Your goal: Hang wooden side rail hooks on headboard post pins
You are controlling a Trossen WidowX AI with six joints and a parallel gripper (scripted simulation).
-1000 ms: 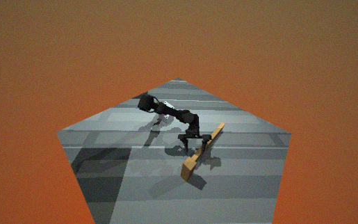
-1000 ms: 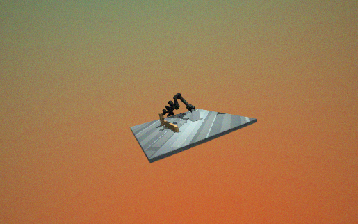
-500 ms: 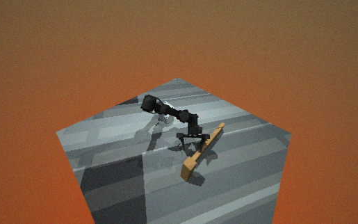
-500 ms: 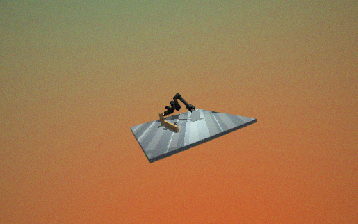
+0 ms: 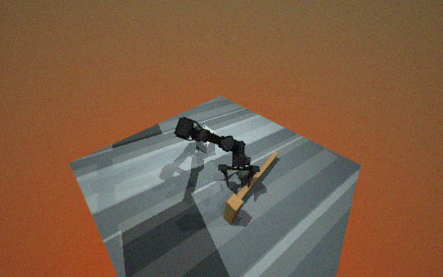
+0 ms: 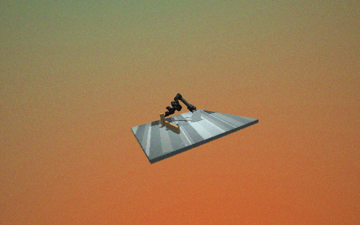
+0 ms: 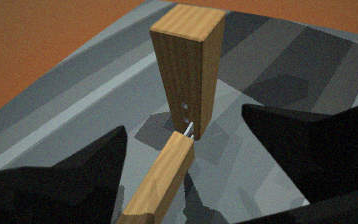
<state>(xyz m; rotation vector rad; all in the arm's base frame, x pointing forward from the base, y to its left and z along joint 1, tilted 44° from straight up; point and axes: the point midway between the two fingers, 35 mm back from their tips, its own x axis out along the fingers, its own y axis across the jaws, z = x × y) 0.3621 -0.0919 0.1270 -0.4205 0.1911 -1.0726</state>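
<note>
The headboard post lies 3 cm ahead of my gripper tip, 7 cm to the right of it and 6 cm below it.
</note>
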